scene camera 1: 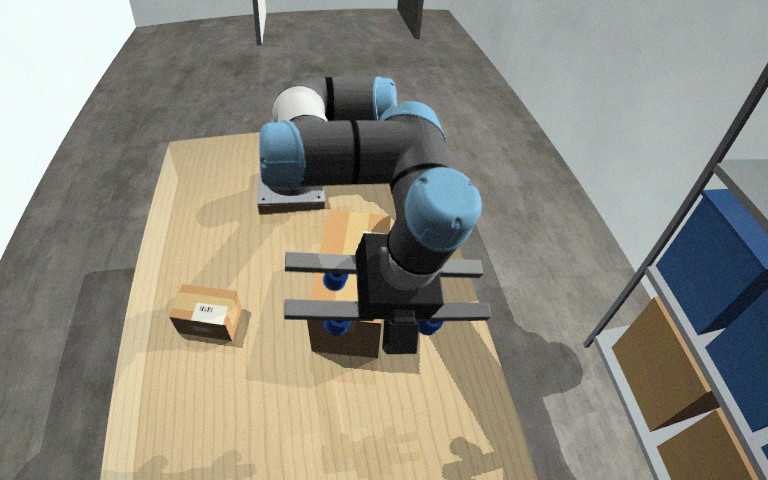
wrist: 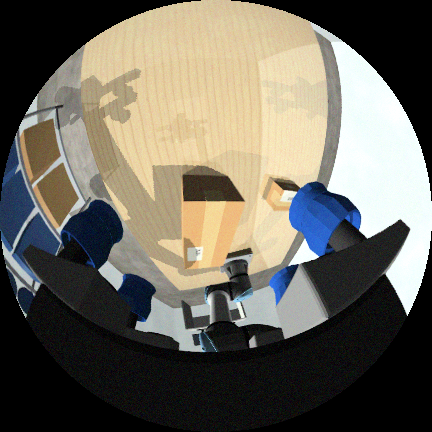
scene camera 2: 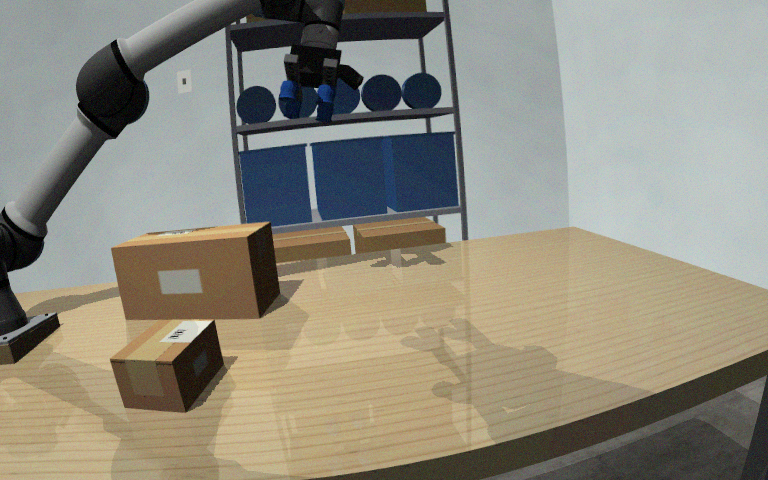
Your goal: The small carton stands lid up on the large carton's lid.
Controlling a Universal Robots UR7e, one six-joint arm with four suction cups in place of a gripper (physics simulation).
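The small carton stands lid up on the table, with a white barcode label on its lid. The large carton stands apart from it on the same table, lid up, with a tape strip and a label on top. My gripper, with blue suction cups, is open and holds nothing. It hangs high above the table and hides part of the large carton in the first scene view. No carton touches the cups.
The arm's base plate is bolted to the wooden table near the large carton. A shelf rack with blue bins, blue round things and brown cartons stands beyond the table's side.
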